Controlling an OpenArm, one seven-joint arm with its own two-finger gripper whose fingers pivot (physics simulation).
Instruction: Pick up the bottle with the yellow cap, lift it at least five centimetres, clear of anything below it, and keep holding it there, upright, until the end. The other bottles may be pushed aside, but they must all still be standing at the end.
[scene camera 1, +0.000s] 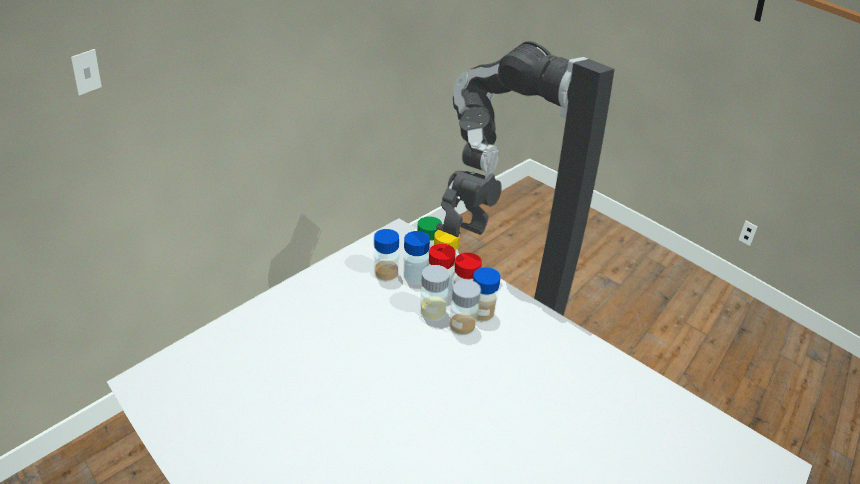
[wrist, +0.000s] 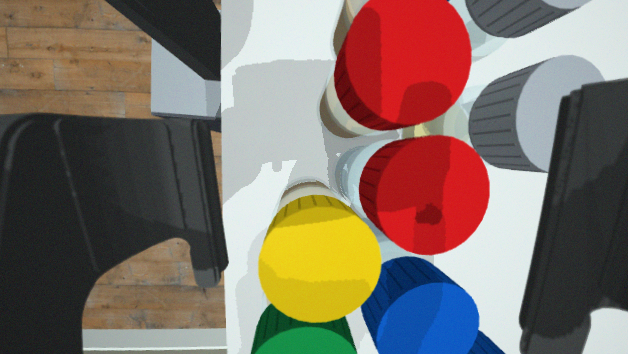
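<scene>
The bottle with the yellow cap (scene camera 1: 446, 240) (wrist: 320, 260) stands upright in the back part of the bottle group. A green-capped bottle (scene camera 1: 429, 226) (wrist: 305, 342), a blue-capped bottle (scene camera 1: 416, 243) (wrist: 430, 320) and a red-capped bottle (scene camera 1: 441, 255) (wrist: 430, 195) stand close around it. My gripper (scene camera 1: 463, 231) (wrist: 342, 209) is open and empty above the bottles. In the wrist view, the yellow, blue and near red caps show between its fingers, with the yellow cap nearer the left finger. In the scene view, one finger partly overlaps the yellow cap; the bottle's body is mostly hidden.
Another red-capped bottle (scene camera 1: 468, 265) (wrist: 410, 60), two grey-capped bottles (scene camera 1: 435, 278) (scene camera 1: 466, 293) and a blue-capped bottle (scene camera 1: 486, 280) stand toward the front. Another blue-capped bottle (scene camera 1: 385, 240) stands at the left. The white table's (scene camera 1: 361, 373) edge runs close behind the group. A dark post (scene camera 1: 574, 180) stands beyond it.
</scene>
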